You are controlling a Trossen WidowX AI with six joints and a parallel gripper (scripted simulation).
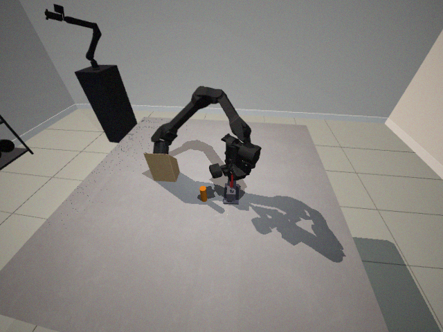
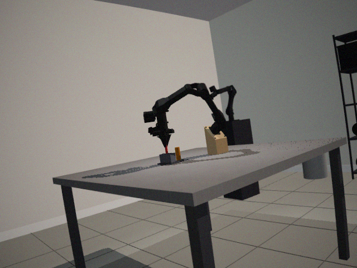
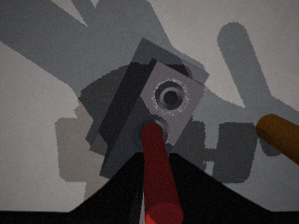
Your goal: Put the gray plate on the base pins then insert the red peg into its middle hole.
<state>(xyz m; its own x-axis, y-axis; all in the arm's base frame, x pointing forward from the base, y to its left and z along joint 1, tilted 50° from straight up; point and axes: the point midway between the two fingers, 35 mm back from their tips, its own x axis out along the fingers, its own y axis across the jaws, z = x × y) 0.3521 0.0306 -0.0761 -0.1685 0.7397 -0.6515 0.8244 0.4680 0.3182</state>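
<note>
Right now the red peg is right at my gripper tip. The rest, counted from my gripper tip: orange cylinder: 12 cm behind, 6 cm to the right, 6 cm below; then gray plate: 5 cm below.
</note>
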